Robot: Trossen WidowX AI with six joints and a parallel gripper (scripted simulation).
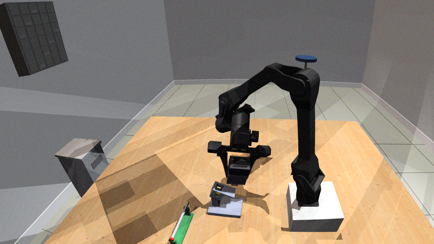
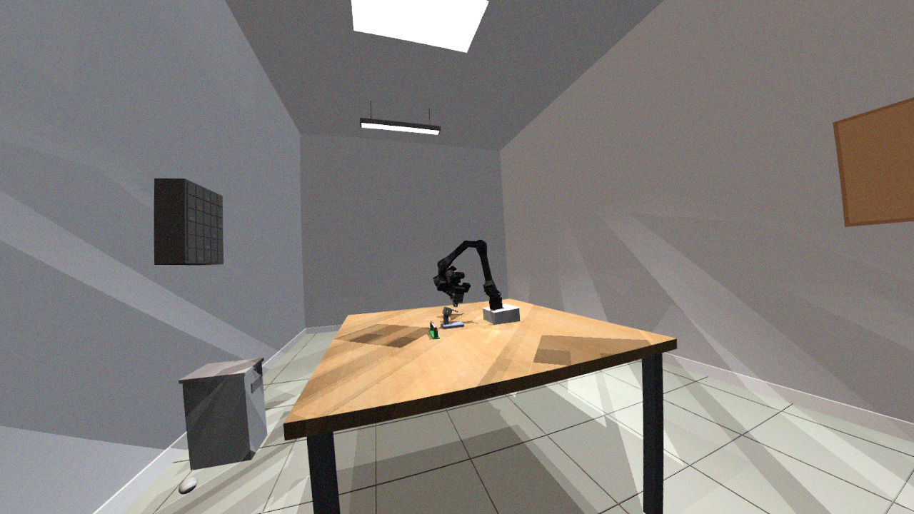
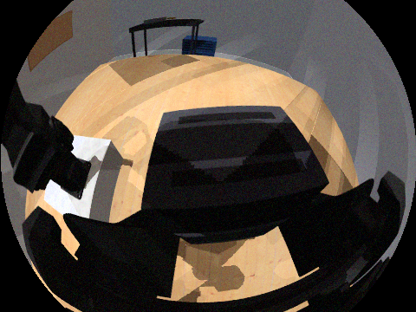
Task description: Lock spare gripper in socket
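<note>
Right now the green cradle is 16 cm ahead of my gripper tip, 12 cm to the left of it and 12 cm below it. From my gripper tip the other things lie so: spare gripper (1 cm to the right, 1 cm above); then grey mount (10 cm below, 5 cm ahead).
</note>
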